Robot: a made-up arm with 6 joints.
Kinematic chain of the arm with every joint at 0, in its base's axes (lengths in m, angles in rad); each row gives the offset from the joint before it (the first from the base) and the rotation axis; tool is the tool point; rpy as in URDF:
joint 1: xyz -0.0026 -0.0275 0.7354 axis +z
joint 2: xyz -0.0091 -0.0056 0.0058 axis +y
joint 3: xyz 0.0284 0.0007 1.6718 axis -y
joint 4: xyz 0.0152 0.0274 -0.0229 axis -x
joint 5: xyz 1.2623 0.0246 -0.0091 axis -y
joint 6: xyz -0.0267 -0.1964 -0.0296 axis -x
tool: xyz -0.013 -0.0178 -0.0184 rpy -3.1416 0 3.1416
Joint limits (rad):
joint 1: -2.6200..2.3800
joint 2: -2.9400..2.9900
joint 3: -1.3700..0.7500
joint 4: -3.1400..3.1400
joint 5: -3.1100..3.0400
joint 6: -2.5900..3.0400
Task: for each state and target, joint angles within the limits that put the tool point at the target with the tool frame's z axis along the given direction. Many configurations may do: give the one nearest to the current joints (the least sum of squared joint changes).
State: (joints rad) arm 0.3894 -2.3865 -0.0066 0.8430 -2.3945 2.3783
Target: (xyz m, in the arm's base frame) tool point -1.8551 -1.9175 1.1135 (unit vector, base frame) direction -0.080 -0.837 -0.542
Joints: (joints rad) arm 0.7785 -1.8574 0.4929 1.0850 -2.4700 1.6799
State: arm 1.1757 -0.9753 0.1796 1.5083 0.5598 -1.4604
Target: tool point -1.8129 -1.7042 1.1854 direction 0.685 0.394 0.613
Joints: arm 0.7339 -1.8883 0.3158 1.6719 0.5104 -1.4951
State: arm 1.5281 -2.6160 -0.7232 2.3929 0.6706 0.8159
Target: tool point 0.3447 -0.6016 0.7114 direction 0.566 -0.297 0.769
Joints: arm 2.2107 -2.3794 -1.3678 2.0492 0.4841 0.7321
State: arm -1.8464 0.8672 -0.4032 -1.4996 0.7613 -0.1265
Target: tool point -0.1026 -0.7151 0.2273 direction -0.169 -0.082 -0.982
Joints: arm -1.9338 1.2869 -0.9385 -2.0063 1.3161 -0.7683
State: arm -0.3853 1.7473 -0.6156 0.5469 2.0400 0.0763
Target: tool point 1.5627 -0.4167 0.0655 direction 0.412 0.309 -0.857
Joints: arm -0.1582 1.1453 -0.4223 0.6557 2.1047 -0.0767
